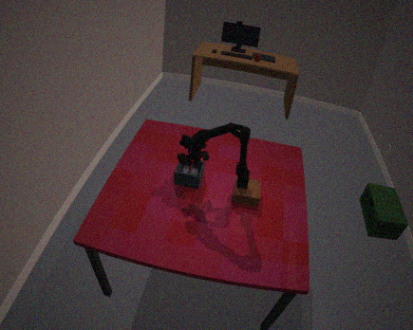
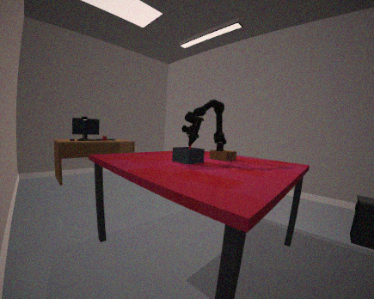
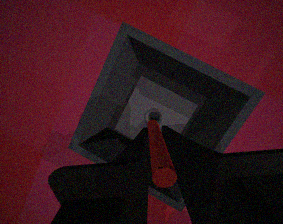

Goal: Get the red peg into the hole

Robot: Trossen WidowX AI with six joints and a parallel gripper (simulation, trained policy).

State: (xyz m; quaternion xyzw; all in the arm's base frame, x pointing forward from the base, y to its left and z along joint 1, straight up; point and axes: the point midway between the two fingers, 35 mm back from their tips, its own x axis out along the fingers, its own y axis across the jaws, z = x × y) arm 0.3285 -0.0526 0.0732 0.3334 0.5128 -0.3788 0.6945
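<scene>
The red peg lies 1 cm to the left of my gripper tip and 1 cm above it. The rest, counted from my gripper tip: pale plate 7 cm below; dark box 9 cm below.
</scene>
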